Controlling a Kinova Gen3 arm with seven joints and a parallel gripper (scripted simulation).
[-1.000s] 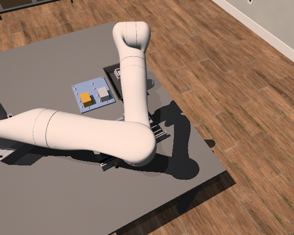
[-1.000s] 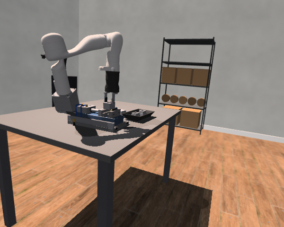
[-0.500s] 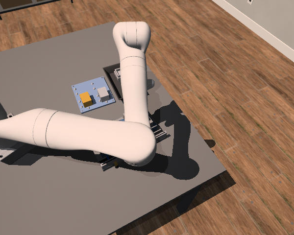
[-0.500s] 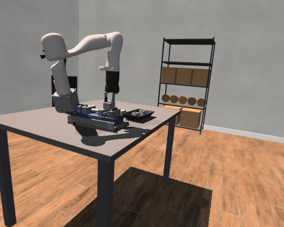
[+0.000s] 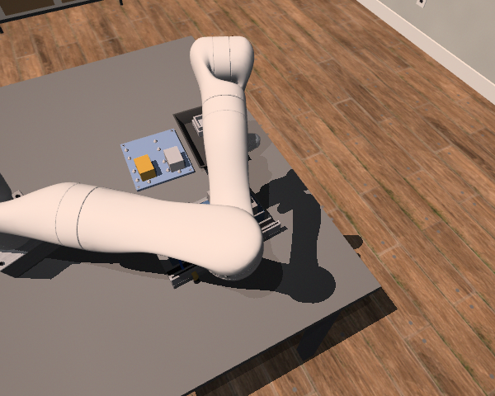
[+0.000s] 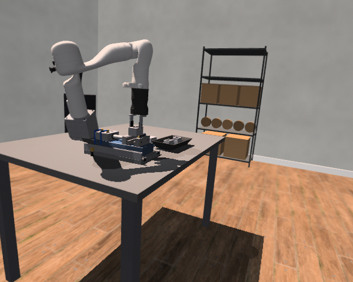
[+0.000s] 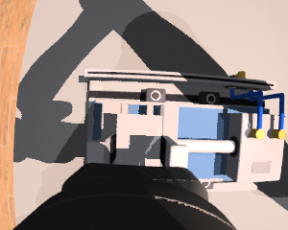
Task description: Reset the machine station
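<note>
My gripper is now 3 cm short of the fixed jaw and 7 cm above it. From my hand the other things lie so: yellow brass blank (11 cm behind, 28 cm to the left, 12 cm below); then vise (7 cm behind, 1 cm to the left, 11 cm below); then infeed plate (6 cm behind, 32 cm to the left, 14 cm below).
</note>
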